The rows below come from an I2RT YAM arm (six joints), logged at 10 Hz.
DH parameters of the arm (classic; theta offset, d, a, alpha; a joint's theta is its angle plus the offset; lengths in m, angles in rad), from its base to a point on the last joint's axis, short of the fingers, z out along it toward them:
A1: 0 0.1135 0.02 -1.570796
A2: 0 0 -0.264 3.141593
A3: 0.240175 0 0.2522 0
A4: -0.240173 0 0.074 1.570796
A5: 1.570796 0 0 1.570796
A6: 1.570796 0.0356 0 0
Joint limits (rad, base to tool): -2.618..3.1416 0..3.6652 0..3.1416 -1.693..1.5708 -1.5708..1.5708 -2.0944..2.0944
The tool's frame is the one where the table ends.
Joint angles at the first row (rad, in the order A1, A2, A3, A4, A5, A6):
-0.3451, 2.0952, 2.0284, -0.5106, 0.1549, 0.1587
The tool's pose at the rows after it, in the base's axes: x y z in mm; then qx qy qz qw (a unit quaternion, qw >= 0):
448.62 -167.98 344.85 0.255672 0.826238 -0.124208 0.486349
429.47 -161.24 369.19 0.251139 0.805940 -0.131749 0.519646
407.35 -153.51 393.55 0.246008 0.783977 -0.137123 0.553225
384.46 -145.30 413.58 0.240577 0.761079 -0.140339 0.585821
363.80 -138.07 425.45 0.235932 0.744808 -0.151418 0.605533
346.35 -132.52 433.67 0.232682 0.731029 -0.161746 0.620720
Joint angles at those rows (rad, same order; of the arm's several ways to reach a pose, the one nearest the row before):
-0.3451, 2.0325, 1.9918, -0.4875, 0.1777, 0.1528
-0.3448, 1.9374, 1.9227, -0.4328, 0.1858, 0.1422
-0.3450, 1.8375, 1.8549, -0.3821, 0.1890, 0.1327
-0.3451, 1.7386, 1.7805, -0.3249, 0.1886, 0.1255
-0.3443, 1.6531, 1.7081, -0.2824, 0.2023, 0.1082
-0.3450, 1.5832, 1.6487, -0.2478, 0.2146, 0.0925

